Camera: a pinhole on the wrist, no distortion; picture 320 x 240 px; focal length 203.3 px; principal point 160.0 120.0 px. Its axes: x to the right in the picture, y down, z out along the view. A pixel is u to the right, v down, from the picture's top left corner.
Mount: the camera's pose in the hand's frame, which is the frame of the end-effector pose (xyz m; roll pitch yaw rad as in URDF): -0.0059 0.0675 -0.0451 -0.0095 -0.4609 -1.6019
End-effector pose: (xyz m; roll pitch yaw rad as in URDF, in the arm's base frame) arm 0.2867 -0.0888 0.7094 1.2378 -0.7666 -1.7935
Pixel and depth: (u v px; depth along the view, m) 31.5 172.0 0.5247
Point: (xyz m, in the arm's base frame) 0.2969 0.2610 1.2818
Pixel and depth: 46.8 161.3 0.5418
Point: 0.2672 0.2802 1.2590
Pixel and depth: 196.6 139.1 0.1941
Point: 0.2150 0.0311 0.8373
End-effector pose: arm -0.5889 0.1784 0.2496 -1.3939 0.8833 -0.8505
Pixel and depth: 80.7 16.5 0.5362
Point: -0.5979 0.8367 0.1753
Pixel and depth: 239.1 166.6 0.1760
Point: -0.4859 0.2960 0.1854
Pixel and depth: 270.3 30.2 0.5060
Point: -0.2618 0.6143 0.4490
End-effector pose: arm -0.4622 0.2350 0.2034 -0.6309 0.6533 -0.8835
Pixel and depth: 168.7 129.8 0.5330
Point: 0.0053 0.4367 0.3352
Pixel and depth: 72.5 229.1 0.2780
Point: -0.1543 0.3715 0.0690
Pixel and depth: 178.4 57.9 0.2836
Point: -0.2673 0.4240 0.3165
